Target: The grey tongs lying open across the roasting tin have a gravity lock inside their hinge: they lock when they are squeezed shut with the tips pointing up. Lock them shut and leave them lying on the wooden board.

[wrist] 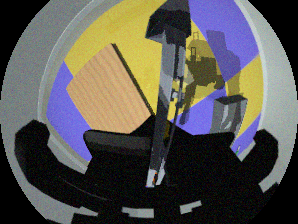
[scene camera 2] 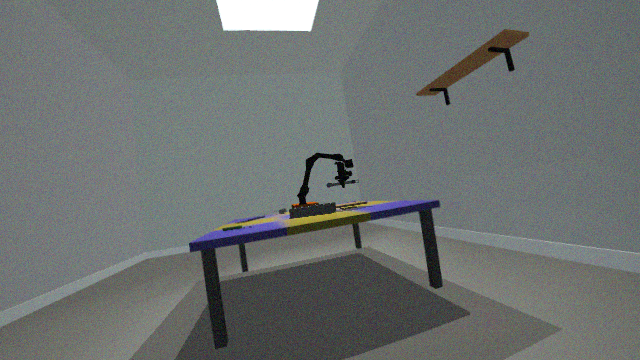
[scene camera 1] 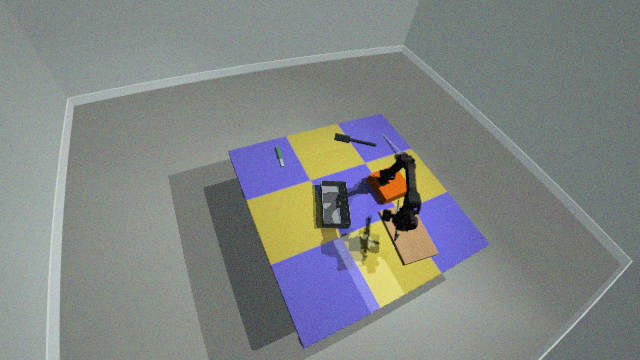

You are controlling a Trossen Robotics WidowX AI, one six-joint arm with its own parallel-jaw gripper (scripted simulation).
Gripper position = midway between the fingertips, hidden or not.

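Note:
You'd see the gripper (wrist: 155,118) in the wrist view, and with it a dark roasting tin (wrist: 228,112) and a wooden board (wrist: 103,91). The other view has the tin (scene camera 1: 335,209) in it as well, and the board (scene camera 1: 414,245) too.

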